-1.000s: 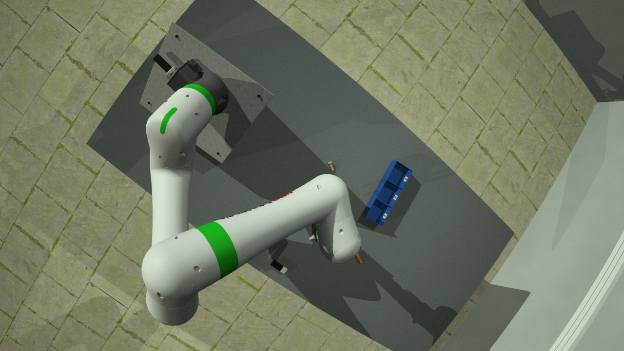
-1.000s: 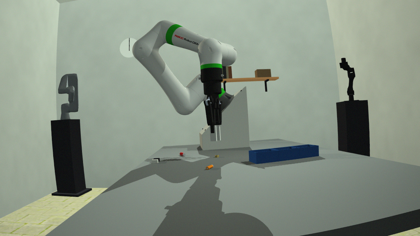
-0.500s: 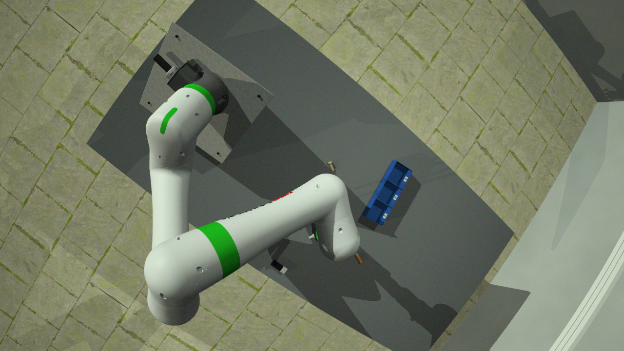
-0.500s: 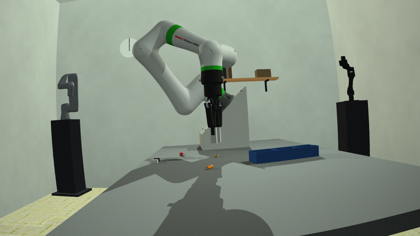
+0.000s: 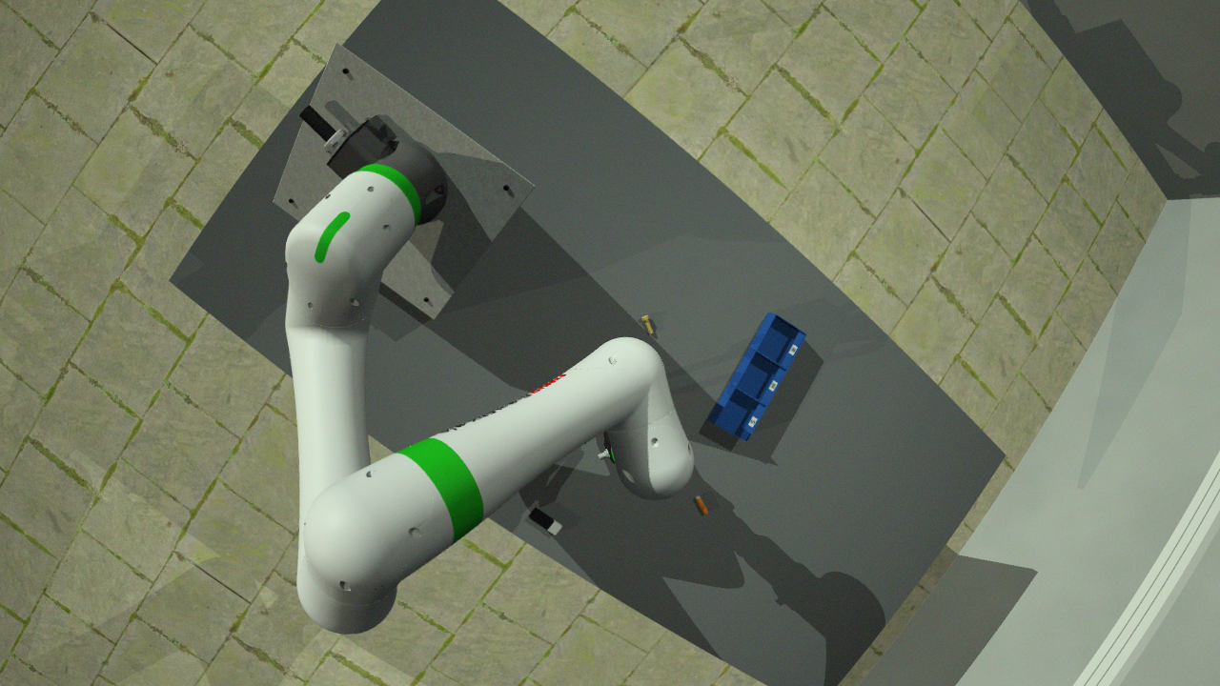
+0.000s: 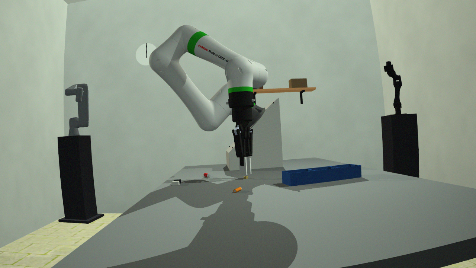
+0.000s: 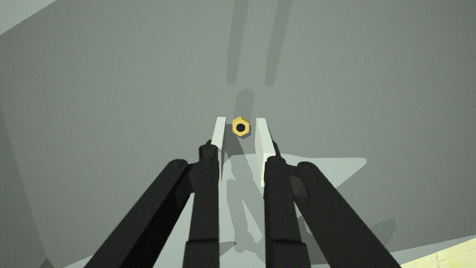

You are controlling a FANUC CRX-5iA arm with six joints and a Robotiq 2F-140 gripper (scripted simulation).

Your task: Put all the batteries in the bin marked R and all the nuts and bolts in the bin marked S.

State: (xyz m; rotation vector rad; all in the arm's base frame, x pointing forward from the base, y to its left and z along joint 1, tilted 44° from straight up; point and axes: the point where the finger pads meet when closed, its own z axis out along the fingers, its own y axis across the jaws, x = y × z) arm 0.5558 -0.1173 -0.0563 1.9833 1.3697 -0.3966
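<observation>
My hand is 40 mm above the brass nut. Also, from my hand: red battery: 120 mm behind, 170 mm to the right, 40 mm below; then yellow bolt: 50 mm behind, 180 mm to the left, 40 mm below; then black-and-white battery: 90 mm ahead, 250 mm to the right, 40 mm below.
</observation>
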